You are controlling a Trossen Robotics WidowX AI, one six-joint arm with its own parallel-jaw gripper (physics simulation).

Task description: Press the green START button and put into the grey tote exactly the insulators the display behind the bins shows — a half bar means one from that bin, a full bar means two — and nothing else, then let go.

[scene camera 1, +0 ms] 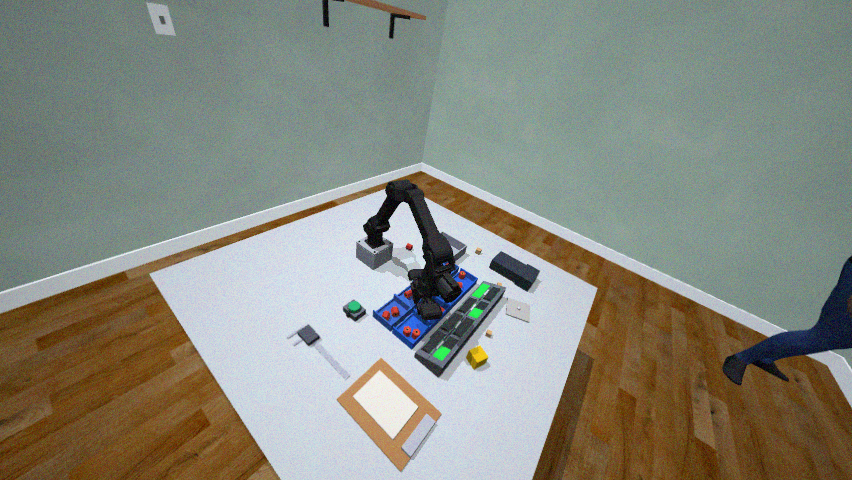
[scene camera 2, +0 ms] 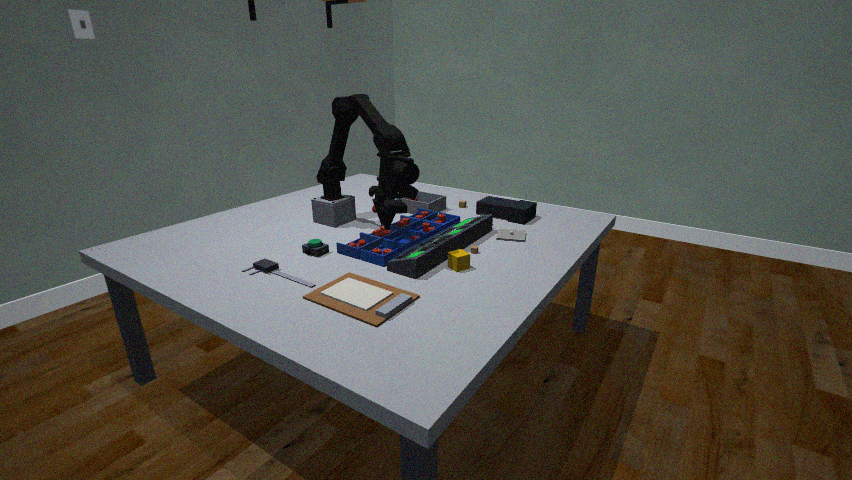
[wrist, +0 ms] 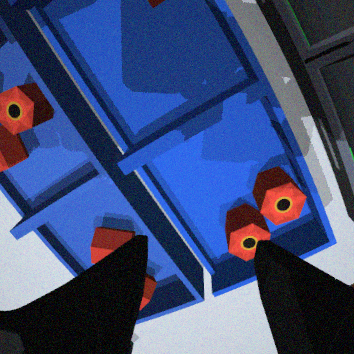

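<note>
My gripper (scene camera 1: 426, 311) (scene camera 2: 387, 227) (wrist: 201, 248) is partly open and empty, above the near end of the blue bins (scene camera 1: 403, 338) (scene camera 2: 375, 258). In the wrist view, two upright red insulators (wrist: 283, 200) (wrist: 249, 242) stand in the right end bin; the right fingertip overlaps the nearer one in view. The left finger partly hides two insulators in the left end bin. The display (scene camera 1: 433, 362) (scene camera 2: 407, 267) shows green segments; the far lit patch is larger. The green START button (scene camera 1: 354, 306) (scene camera 2: 314, 242) is left of the bins. The arm partly hides the grey tote (scene camera 1: 462, 252) (scene camera 2: 433, 203).
A loose red insulator (scene camera 1: 409, 246) lies near the arm base (scene camera 1: 374, 255) (scene camera 2: 333, 210). Beyond the display are a dark box (scene camera 1: 513, 270) (scene camera 2: 505, 209), a yellow cube (scene camera 1: 476, 357) (scene camera 2: 459, 259) and a pale plate (scene camera 1: 518, 310). A clipboard (scene camera 1: 372, 426) (scene camera 2: 342, 305) and caliper (scene camera 1: 308, 334) (scene camera 2: 265, 265) lie nearer the front.
</note>
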